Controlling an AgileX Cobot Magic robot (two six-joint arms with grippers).
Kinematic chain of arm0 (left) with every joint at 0, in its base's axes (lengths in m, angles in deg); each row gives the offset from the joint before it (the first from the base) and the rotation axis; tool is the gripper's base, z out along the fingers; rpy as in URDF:
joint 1: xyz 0 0 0.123 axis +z
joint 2: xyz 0 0 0 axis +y
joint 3: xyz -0.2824 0 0.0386 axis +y
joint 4: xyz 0.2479 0 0.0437 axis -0.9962 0 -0.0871
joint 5: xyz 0 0 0 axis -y
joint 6: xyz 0.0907 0 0.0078 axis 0.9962 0 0.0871
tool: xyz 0 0 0 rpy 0 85 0
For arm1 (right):
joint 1: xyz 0 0 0.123 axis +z
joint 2: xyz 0 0 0 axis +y
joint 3: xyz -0.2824 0 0.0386 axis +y
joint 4: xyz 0.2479 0 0.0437 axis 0.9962 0 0.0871
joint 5: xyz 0 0 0 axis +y
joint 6: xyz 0.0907 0 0.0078 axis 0.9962 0 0.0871
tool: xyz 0 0 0 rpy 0 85 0
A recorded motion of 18 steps. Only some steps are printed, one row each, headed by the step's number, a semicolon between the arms.
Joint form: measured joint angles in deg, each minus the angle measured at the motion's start. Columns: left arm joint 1, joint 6, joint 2, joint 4, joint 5, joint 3; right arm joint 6, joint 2, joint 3, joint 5, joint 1, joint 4.
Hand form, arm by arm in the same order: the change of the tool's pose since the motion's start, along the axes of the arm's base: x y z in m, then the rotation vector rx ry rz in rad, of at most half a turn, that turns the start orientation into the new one. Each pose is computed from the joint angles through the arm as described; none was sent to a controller.
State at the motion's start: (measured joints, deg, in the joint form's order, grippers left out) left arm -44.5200 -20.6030 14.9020 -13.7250 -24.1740 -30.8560; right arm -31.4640 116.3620 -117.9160 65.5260 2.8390 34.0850
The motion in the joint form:
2: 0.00 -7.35 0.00 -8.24 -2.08 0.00; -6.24 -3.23 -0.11 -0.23 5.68 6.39
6: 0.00 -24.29 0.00 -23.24 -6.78 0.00; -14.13 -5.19 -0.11 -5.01 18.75 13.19
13: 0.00 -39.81 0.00 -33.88 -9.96 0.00; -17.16 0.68 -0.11 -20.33 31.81 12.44
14: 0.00 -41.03 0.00 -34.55 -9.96 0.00; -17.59 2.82 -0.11 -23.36 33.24 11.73
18: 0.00 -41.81 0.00 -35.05 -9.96 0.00; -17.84 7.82 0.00 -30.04 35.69 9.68
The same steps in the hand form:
2: 0.0037 0.0051 -0.0016 0.0148 0.0103 0.0688; -0.0238 0.0492 0.0313 0.0664 -0.1156 0.1841
6: 0.0105 0.0168 -0.0029 -0.0242 0.0535 0.2210; -0.0671 0.1450 0.0565 0.1612 -0.2761 0.4521
13: 0.0147 0.0261 -0.0011 -0.1302 0.0875 0.3379; -0.0822 0.2417 0.0220 0.1806 -0.3854 0.5129
14: 0.0149 0.0265 -0.0006 -0.1426 0.0888 0.3428; -0.0786 0.2554 0.0060 0.1656 -0.3943 0.5052
18: 0.0150 0.0268 -0.0003 -0.1499 0.0886 0.3462; -0.0689 0.2806 -0.0339 0.1219 -0.4070 0.4755

